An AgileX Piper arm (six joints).
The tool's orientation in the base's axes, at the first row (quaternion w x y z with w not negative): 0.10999 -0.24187 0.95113 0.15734
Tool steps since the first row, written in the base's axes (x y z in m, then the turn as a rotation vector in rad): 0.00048 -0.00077 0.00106 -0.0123 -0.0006 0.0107; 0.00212 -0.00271 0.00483 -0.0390 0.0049 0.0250; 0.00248 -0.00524 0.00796 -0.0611 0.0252 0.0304; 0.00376 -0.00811 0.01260 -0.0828 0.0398 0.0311
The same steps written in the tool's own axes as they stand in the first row. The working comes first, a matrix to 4 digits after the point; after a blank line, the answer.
The tool's axes in the first row as the columns of a matrix, in the base's axes (used below as rounded here):
-0.8588 -0.4947 0.1331
-0.4255 0.8335 0.3525
-0.2853 0.2461 -0.9263

-0.00039 -0.00062 -0.00119 0.0078 0.0082 -0.0118; -0.00205 -0.00212 -0.00515 0.0243 0.0295 -0.0266; -0.00217 -0.00364 -0.00889 0.0331 0.0587 -0.0274; -0.00337 -0.00552 -0.01403 0.0453 0.0818 -0.0258
